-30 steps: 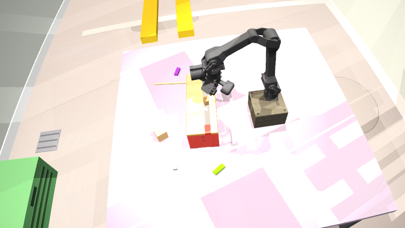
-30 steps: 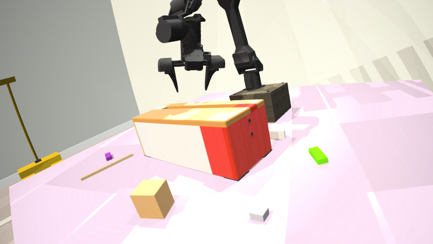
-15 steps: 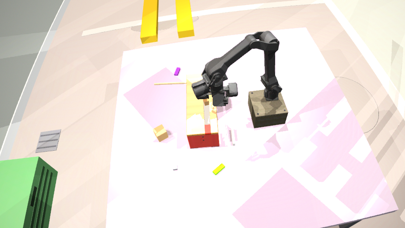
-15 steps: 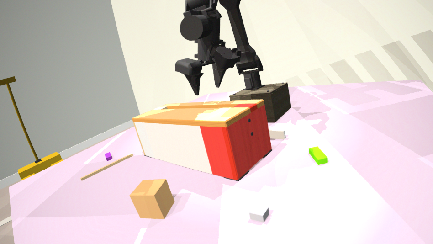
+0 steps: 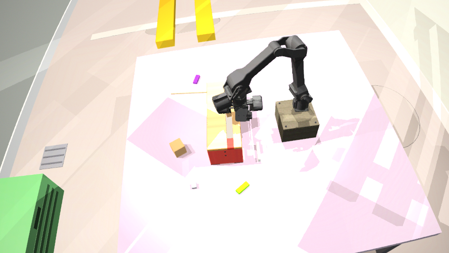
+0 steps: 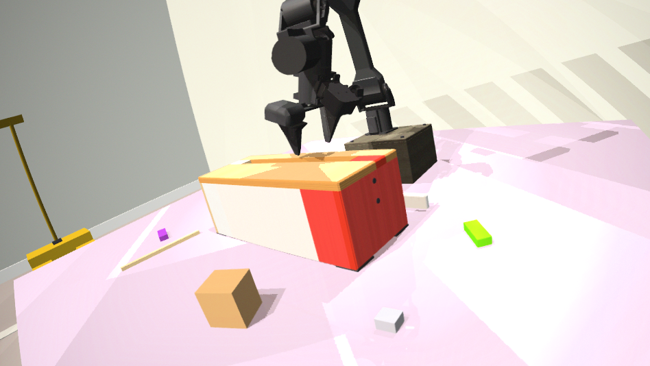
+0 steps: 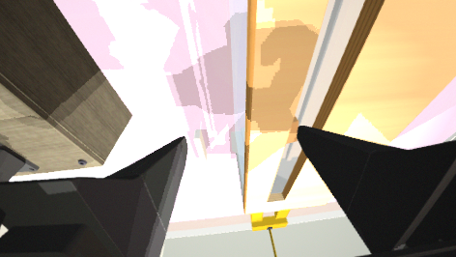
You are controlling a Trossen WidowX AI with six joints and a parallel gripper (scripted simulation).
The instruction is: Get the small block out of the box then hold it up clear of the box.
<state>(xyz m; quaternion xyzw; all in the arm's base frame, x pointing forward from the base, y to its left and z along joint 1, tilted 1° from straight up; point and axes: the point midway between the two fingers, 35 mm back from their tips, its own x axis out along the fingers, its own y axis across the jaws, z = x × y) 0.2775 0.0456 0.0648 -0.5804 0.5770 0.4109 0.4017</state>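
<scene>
The wooden box is 7 cm below my gripper tip, 4 cm ahead of it and 1 cm to the right of it. The rest, counted from my gripper tip: orange block (5 cm below, 5 cm ahead, 4 cm to the right); then thin stick (27 cm ahead, 26 cm to the right, 13 cm below); then larger orange cube (29 cm ahead, 11 cm below, 10 cm to the left).
</scene>
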